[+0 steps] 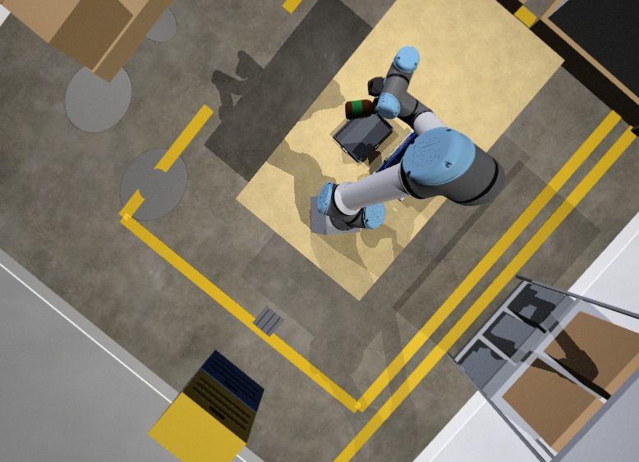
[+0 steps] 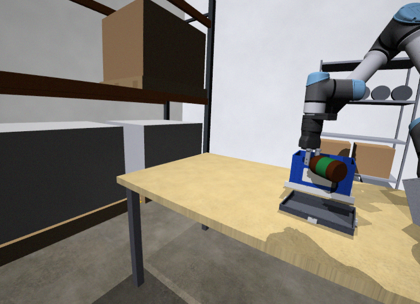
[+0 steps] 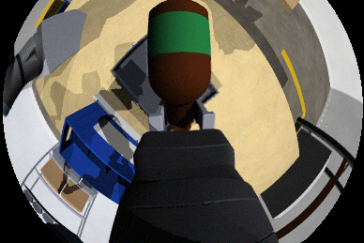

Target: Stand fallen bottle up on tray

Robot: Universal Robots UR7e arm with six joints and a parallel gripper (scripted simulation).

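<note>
Now: hand 4 cm to the right of the bottle, 3 cm past it and 1 cm above it. The rest, counted from my hand: dark grey tray 19 cm below, 5 cm behind, 1 cm to the right; blue crate 30 cm to the right, 12 cm below, 4 cm behind.
</note>
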